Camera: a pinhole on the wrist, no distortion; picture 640 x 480 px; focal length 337.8 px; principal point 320.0 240.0 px. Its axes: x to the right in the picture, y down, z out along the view. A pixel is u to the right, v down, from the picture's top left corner.
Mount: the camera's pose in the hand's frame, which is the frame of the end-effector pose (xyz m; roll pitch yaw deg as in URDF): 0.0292 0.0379 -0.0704 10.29 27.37 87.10
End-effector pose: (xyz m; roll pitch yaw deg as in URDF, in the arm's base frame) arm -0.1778 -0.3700 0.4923 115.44 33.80 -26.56
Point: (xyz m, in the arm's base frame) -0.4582 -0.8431 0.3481
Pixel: 189 293
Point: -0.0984 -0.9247 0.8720
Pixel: 591 305
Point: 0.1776 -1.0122 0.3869
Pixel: outside the picture
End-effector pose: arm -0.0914 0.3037 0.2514 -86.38 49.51 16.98
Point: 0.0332 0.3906 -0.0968
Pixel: outside the picture
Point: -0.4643 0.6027 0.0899
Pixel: 357 367
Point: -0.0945 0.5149 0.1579
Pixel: 145 191
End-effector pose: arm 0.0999 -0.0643 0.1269 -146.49 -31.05 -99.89
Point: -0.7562 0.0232 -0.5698
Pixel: outside the picture
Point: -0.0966 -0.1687 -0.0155
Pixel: 524 296
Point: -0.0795 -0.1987 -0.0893
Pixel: 455 317
